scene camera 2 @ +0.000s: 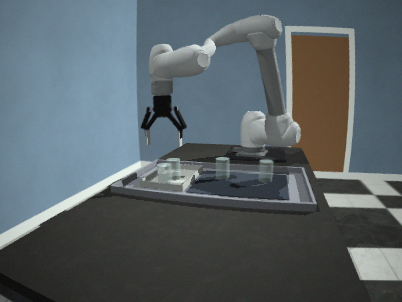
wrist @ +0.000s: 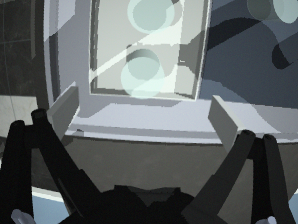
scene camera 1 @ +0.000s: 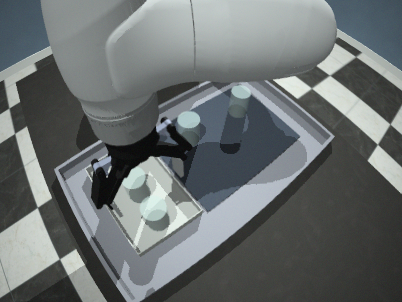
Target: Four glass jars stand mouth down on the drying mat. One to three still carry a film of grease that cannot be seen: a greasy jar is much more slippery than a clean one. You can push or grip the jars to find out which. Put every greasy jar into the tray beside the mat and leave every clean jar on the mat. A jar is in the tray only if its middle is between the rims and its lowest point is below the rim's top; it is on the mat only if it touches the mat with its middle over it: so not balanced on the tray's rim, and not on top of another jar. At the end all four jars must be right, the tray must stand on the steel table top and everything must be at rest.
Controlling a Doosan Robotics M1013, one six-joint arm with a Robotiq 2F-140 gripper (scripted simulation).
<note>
The pictures show: the gripper and a tray.
The gripper also shows in scene camera 2 and in the wrist view.
</note>
